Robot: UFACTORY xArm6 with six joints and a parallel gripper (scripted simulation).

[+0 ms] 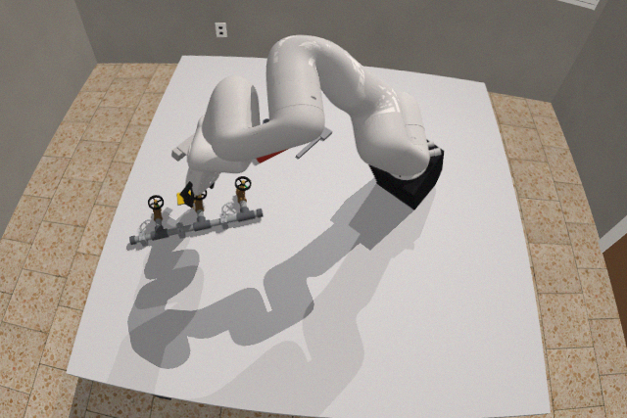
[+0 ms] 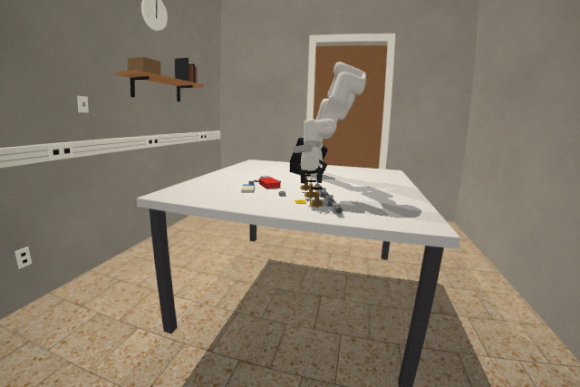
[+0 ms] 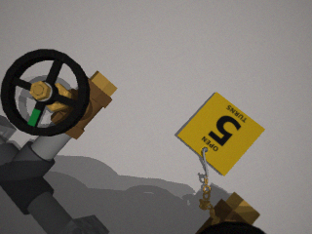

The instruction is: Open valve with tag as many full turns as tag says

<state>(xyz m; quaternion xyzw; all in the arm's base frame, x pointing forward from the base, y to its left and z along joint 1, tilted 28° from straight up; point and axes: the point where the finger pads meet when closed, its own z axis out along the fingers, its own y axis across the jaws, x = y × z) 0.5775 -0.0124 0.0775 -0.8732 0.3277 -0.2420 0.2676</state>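
The yellow tag is 80 mm below my hand, 60 mm ahead of it and 30 mm to the right of it. From my hand the other things lie so: red box: 230 mm to the right, 200 mm behind, 70 mm below; grey nut: 140 mm to the right, 80 mm below, 30 mm behind; blue block: 320 mm to the right, 80 mm below, 80 mm behind.
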